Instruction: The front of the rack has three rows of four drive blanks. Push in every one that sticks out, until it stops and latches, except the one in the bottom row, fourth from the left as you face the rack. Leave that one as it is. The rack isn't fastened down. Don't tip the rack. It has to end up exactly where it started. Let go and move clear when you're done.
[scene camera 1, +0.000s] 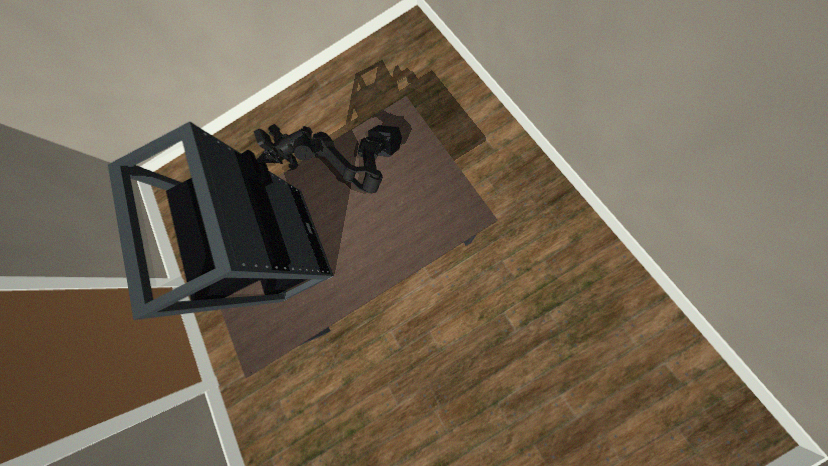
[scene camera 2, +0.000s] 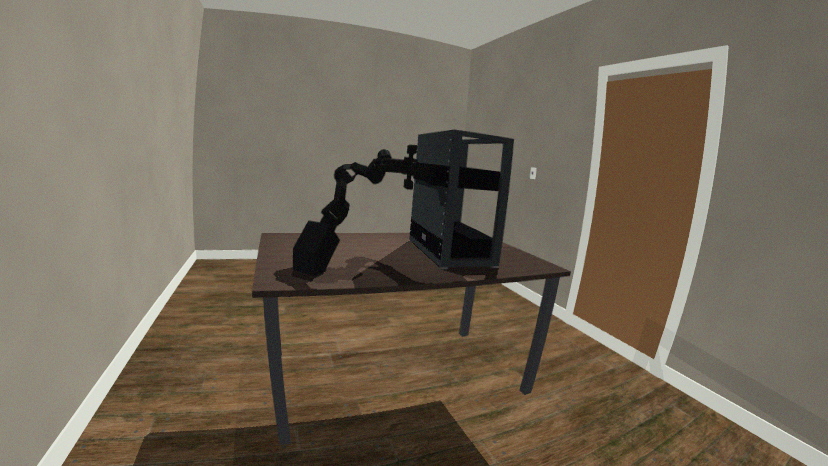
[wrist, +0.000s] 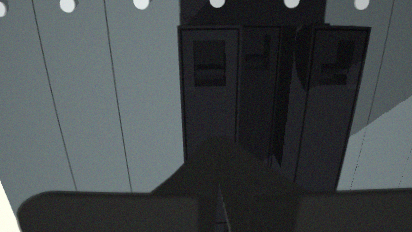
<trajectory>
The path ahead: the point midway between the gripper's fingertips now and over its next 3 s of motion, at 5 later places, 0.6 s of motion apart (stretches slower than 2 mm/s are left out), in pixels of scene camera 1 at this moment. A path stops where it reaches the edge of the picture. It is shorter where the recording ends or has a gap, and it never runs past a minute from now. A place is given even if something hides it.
My gripper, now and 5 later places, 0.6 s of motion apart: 257, 161; 256, 162; 253, 163; 251, 164; 250, 165; 249, 165
</trajectory>
